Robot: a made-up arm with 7 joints.
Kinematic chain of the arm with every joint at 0, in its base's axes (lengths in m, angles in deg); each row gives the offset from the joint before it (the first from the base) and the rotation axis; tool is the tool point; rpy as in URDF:
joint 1: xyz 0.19 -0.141 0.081 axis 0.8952 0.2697 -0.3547
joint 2: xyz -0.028 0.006 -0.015 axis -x
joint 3: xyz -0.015 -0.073 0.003 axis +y
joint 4: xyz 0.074 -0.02 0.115 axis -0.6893 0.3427 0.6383
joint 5: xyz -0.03 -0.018 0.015 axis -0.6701 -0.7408 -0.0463
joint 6: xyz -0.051 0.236 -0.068 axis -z
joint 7: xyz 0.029 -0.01 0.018 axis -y
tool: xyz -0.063 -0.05 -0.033 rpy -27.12 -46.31 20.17
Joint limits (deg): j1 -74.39..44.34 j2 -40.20..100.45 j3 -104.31..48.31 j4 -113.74..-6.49 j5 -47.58..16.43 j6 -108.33..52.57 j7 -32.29..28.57
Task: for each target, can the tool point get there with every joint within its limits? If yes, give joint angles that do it. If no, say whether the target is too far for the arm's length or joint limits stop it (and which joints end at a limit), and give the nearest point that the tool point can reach.
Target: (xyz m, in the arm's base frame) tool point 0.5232 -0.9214 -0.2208
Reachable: no: too far | nearest point 0.3154 -0.4645 -0.0317 | short by 0.536 m
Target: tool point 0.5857 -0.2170 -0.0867
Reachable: no: joint limits stop it (at a limit: joint 2, joint 3, joint 4, joint 5, joint 6, joint 7) | nearest point 0.5043 -0.2219 -0.0533 | short by 0.088 m
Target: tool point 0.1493 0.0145 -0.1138
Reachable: yes | joints -62.62 56.39 10.35 -50.79 -30.86 15.65 15.81
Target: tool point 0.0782 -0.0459 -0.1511
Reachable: yes | joints -50.60 80.61 -44.11 -71.99 -5.16 -6.38 20.24
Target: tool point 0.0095 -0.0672 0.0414
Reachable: yes | joints -59.72 13.53 -65.40 -38.98 1.61 -48.17 -22.50
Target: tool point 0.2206 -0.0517 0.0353
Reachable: yes | joints -7.53 56.85 14.04 -19.95 11.61 -46.09 -19.09
